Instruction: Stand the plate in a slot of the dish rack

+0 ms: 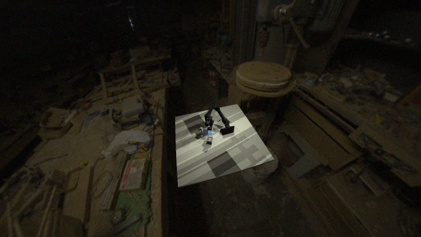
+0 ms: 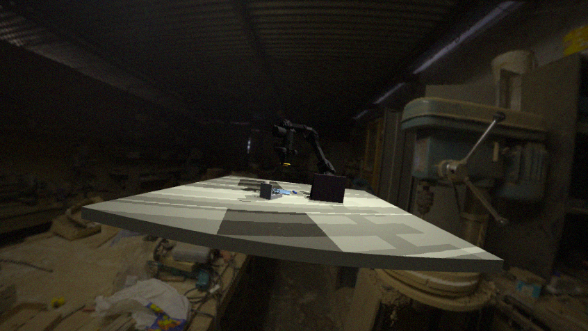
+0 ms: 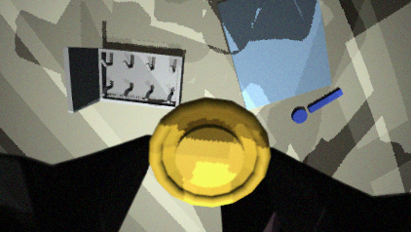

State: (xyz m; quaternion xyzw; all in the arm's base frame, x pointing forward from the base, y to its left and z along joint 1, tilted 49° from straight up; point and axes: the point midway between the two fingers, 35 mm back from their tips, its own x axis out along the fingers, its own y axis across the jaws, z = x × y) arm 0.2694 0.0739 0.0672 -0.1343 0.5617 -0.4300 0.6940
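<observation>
My gripper tip is now 5 cm short of the grey dish rack, 8 cm to the right of it and 16 cm above it. The rest, counted from my gripper tip: blue mat: 3 cm ahead, 11 cm to the right, 18 cm below; blue spoon: 8 cm behind, 14 cm to the right, 18 cm below; yellow plate: 1 cm above.
</observation>
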